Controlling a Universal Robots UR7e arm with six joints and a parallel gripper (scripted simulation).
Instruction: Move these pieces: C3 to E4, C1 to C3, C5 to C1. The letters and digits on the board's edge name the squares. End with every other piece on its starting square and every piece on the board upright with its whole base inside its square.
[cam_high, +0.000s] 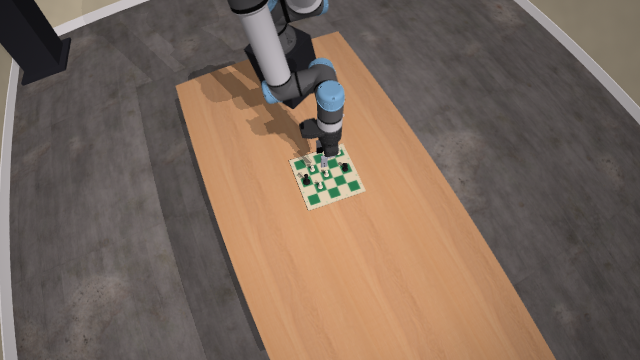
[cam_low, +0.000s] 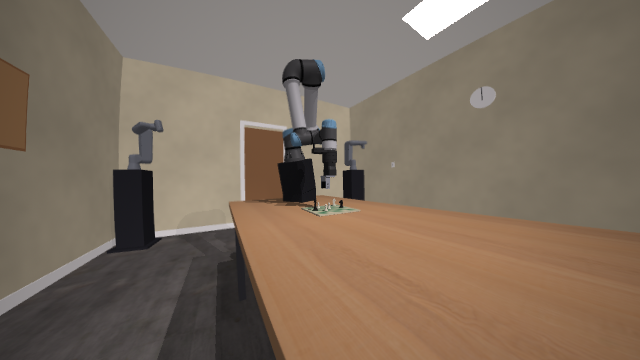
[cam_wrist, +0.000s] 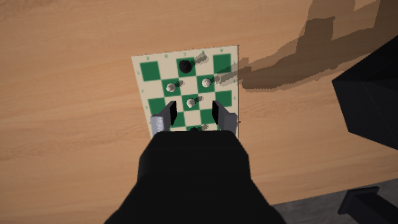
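My hand is 10 mm short of the green-and-cream chessboard, 10 mm to the right of it and 120 mm above it.
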